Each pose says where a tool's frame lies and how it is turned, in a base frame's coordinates. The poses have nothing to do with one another.
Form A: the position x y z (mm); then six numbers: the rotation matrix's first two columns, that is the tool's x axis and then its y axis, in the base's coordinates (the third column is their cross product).
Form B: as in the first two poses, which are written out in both.
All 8 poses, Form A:
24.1 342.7 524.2 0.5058 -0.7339 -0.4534 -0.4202 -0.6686 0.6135
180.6 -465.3 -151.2 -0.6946 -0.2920 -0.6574 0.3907 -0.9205 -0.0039
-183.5 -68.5 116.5 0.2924 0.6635 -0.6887 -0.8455 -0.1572 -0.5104
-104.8 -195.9 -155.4 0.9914 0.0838 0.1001 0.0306 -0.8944 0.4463
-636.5 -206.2 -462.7 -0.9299 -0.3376 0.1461 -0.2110 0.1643 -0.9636
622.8 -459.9 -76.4 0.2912 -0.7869 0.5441 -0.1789 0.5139 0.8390
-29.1 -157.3 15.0 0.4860 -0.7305 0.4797 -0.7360 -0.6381 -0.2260
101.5 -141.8 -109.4 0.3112 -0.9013 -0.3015 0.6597 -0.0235 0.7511
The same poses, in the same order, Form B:
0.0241 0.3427 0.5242 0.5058 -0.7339 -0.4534 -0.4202 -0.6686 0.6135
0.1806 -0.4653 -0.1512 -0.6946 -0.2920 -0.6574 0.3907 -0.9205 -0.0039
-0.1835 -0.0685 0.1165 0.2924 0.6635 -0.6887 -0.8455 -0.1572 -0.5104
-0.1048 -0.1959 -0.1554 0.9914 0.0838 0.1001 0.0306 -0.8944 0.4463
-0.6365 -0.2062 -0.4627 -0.9299 -0.3376 0.1461 -0.2110 0.1643 -0.9636
0.6228 -0.4599 -0.0764 0.2912 -0.7869 0.5441 -0.1789 0.5139 0.8390
-0.0291 -0.1573 0.0150 0.4860 -0.7305 0.4797 -0.7360 -0.6381 -0.2260
0.1015 -0.1418 -0.1094 0.3112 -0.9013 -0.3015 0.6597 -0.0235 0.7511

